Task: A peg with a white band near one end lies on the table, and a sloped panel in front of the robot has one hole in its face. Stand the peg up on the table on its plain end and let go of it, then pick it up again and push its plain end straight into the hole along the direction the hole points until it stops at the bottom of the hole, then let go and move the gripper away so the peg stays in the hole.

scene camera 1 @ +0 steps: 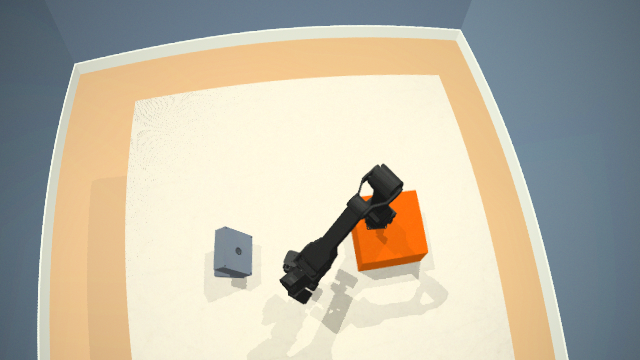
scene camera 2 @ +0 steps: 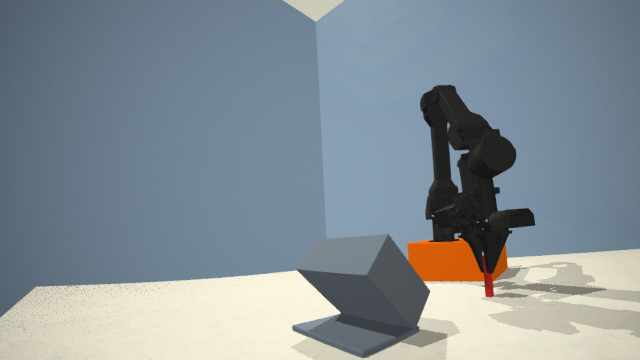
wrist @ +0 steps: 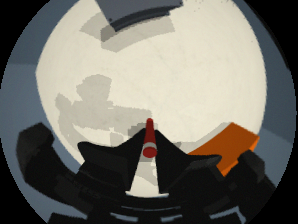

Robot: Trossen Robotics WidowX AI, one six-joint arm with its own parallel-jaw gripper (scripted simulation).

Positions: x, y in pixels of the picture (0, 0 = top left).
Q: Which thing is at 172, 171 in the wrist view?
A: My gripper.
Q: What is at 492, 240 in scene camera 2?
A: My gripper.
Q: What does my gripper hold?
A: A red peg.
